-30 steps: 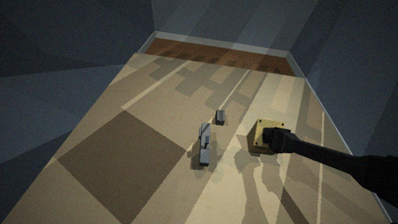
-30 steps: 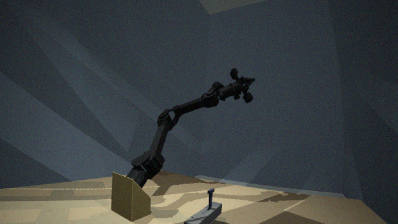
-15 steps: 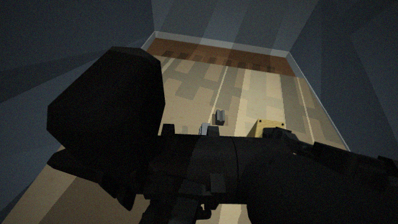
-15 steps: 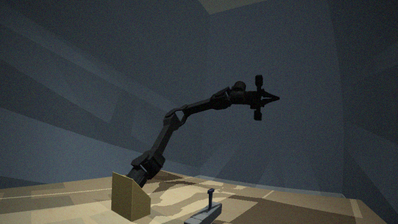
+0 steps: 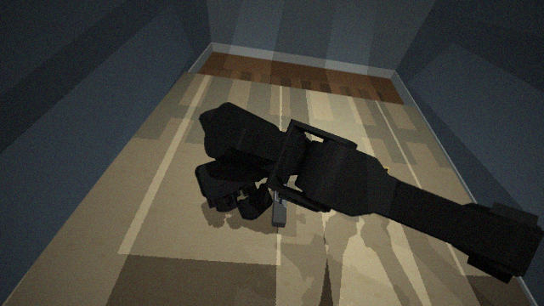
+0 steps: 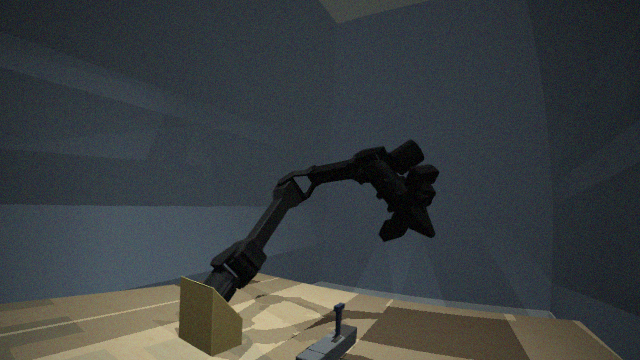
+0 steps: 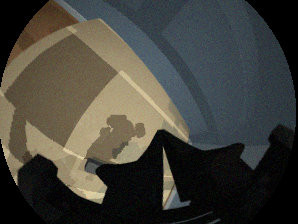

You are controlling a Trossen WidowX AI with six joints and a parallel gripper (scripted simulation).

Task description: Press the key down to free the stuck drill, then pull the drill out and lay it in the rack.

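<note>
Right now my gripper tip is 17 cm above the key, 16 cm past it and 4 cm to the left of it. Also, from my gripper tip: grey housing (23 cm below, 16 cm behind, 7 cm to the right); small grey rack (25 cm below, 25 cm behind, 23 cm to the right); drill (22 cm below, 17 cm behind, 9 cm to the right).
</note>
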